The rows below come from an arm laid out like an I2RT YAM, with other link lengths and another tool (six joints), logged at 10 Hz.
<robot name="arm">
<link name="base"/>
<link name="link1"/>
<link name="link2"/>
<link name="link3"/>
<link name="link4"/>
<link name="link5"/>
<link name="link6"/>
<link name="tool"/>
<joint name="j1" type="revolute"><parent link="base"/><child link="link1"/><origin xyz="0 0 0.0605"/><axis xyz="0 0 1"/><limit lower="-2.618" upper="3.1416"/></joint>
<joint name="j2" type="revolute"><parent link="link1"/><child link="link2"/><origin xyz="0.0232 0.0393 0.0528"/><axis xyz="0 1 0"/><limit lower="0" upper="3.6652"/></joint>
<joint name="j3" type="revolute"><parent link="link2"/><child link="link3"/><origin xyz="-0.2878 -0.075 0"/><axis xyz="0 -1 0"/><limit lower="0" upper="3.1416"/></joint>
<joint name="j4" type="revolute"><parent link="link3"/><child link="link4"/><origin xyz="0.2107 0.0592 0.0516"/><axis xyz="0 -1 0"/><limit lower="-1.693" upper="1.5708"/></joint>
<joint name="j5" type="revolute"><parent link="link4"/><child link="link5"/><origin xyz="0.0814 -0.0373 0.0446"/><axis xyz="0 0 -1"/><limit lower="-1.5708" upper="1.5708"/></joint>
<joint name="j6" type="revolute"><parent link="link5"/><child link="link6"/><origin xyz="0.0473 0 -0.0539"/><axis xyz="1 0 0"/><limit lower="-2.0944" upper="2.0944"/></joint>
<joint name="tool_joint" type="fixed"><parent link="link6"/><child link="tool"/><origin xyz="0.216 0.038 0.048" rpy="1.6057 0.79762 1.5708"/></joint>
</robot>
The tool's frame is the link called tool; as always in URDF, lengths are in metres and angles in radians.
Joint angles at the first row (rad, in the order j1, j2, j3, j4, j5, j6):
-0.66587 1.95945 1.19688 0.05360 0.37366 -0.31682
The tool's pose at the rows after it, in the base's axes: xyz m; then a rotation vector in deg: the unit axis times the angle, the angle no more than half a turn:
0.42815, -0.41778, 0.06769, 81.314, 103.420, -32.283
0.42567, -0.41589, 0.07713, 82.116, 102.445, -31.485
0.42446, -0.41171, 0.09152, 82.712, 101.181, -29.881
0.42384, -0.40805, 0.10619, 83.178, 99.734, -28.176
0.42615, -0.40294, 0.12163, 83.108, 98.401, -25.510
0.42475, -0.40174, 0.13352, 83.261, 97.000, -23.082
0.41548, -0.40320, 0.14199, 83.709, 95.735, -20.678
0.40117, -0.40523, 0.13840, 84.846, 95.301, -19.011
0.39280, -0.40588, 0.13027, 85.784, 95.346, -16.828
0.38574, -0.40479, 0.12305, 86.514, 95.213, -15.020
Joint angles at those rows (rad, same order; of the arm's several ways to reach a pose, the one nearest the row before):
-0.66626 1.94685 1.19687 0.03261 0.37669 -0.29660
-0.66663 1.92054 1.19686 0.00975 0.37365 -0.27752
-0.66665 1.88276 1.19688 -0.01774 0.36105 -0.25464
-0.66739 1.84730 1.19690 -0.03873 0.34695 -0.23212
-0.67082 1.81334 1.19687 -0.05169 0.31605 -0.21229
-0.68608 1.78551 1.18925 -0.05130 0.28020 -0.19741
-0.72118 1.75118 1.16370 -0.04290 0.22945 -0.19093
-0.76200 1.72753 1.12213 -0.02804 0.18330 -0.18940
-0.79672 1.72371 1.08891 -0.00742 0.13293 -0.18673
-0.82265 1.71835 1.05191 0.01851 0.09403 -0.18253

